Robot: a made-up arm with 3 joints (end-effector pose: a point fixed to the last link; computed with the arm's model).
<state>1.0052 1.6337 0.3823</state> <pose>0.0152 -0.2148 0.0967 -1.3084 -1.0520 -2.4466</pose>
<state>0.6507 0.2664 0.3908</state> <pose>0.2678 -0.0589 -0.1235 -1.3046 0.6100 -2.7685</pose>
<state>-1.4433 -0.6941 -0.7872</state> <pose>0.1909 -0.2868 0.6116 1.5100 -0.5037 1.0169</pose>
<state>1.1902 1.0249 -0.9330</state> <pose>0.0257 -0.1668 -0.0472 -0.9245 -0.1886 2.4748</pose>
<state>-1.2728 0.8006 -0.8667</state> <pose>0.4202 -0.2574 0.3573 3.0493 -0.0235 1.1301</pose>
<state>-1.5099 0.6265 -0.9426</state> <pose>0.3671 -0.3017 0.4444 2.7010 -0.2663 1.0685</pose>
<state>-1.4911 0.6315 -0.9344</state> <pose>0.3723 -0.2987 0.4399 2.7212 -0.2472 1.0684</pose>
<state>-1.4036 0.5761 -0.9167</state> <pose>0.3910 -0.2885 0.4341 2.7340 -0.1916 1.0770</pose>
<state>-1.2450 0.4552 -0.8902</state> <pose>0.4224 -0.2689 0.4242 2.7352 -0.1027 1.1002</pose>
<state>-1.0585 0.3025 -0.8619</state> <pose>0.4560 -0.2424 0.4089 2.7264 -0.0091 1.1371</pose>
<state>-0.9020 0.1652 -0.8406</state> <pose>0.4805 -0.2177 0.3934 2.7117 0.0588 1.1750</pose>
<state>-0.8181 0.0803 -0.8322</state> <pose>0.4917 -0.2037 0.3860 2.6937 0.0869 1.1978</pose>
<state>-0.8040 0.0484 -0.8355</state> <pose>0.4927 -0.2016 0.3886 2.6734 0.0830 1.2022</pose>
